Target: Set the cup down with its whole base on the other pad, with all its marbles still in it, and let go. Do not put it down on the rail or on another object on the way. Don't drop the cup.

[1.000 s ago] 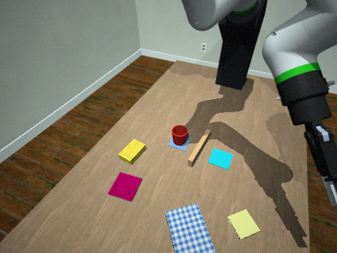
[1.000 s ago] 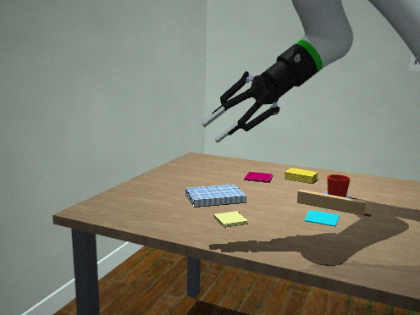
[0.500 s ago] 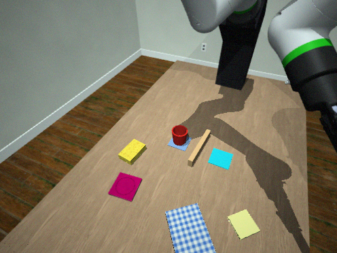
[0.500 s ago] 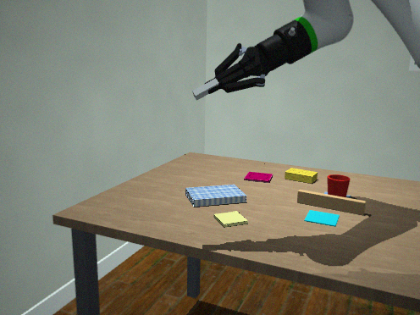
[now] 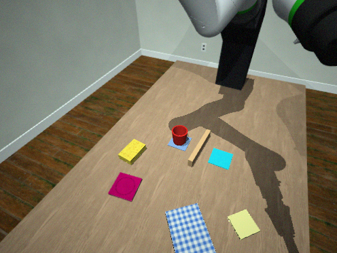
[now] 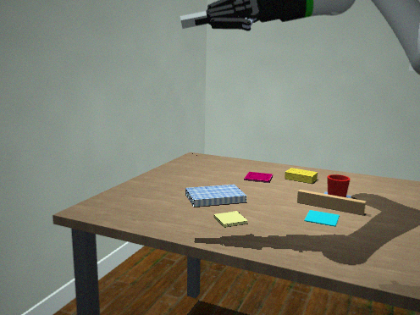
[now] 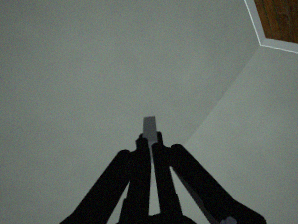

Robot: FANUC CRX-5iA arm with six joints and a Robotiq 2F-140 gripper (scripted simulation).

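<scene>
My gripper is now 370 mm past the red cup, 410 mm to the left of it and 530 mm above it. The rest, counted from my hand: yellow sponge: 230 mm behind, 580 mm to the right, 540 mm below; cyan pad: 340 mm behind, 200 mm to the right, 560 mm below; wooden rail: 360 mm behind, 300 mm to the right, 550 mm below.
</scene>
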